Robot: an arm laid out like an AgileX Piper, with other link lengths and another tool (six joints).
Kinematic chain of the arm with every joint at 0, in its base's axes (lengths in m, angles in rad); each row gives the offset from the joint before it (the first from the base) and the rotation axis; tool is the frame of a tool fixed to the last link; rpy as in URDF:
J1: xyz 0 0 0.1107 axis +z
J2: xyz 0 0 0 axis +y
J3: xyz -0.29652 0 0.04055 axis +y
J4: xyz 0.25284 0 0.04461 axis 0.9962 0 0.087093
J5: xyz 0 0 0 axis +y
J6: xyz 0.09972 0 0.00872 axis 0.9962 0 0.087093
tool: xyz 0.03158 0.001 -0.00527 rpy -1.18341 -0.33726 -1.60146
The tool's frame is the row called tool.
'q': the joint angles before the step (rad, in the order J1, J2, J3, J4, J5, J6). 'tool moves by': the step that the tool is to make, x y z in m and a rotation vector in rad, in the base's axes. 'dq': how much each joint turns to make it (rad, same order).
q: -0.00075, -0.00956, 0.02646, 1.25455, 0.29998, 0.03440
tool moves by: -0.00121, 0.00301, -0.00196, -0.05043, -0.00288, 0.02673
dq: -0.00002, 0.00000, 0.00000, -0.01046, 0.02776, -0.03991
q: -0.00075, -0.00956, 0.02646, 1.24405, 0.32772, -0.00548
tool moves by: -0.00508, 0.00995, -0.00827, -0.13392, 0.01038, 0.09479
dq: 0.00010, 0.00003, 0.00000, -0.05993, 0.10089, -0.07214
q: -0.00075, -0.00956, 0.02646, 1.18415, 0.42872, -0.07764
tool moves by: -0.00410, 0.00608, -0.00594, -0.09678, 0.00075, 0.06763
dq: 0.00005, -0.00001, 0.00002, -0.03463, 0.06851, -0.06390
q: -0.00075, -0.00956, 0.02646, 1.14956, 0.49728, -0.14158
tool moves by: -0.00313, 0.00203, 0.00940, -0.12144, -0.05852, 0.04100
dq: -0.00008, 0.00193, -0.04178, -0.04801, 0.03869, -0.07956
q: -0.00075, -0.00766, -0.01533, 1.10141, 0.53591, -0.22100
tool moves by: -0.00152, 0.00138, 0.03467, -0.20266, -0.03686, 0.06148
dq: 0.00008, 0.09750, -0.15881, -0.15288, 0.08865, -0.04689
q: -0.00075, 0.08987, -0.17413, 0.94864, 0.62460, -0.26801
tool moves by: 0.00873, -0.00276, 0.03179, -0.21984, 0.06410, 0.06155
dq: -0.00006, 0.17626, -0.18802, -0.19528, 0.12442, -0.01365
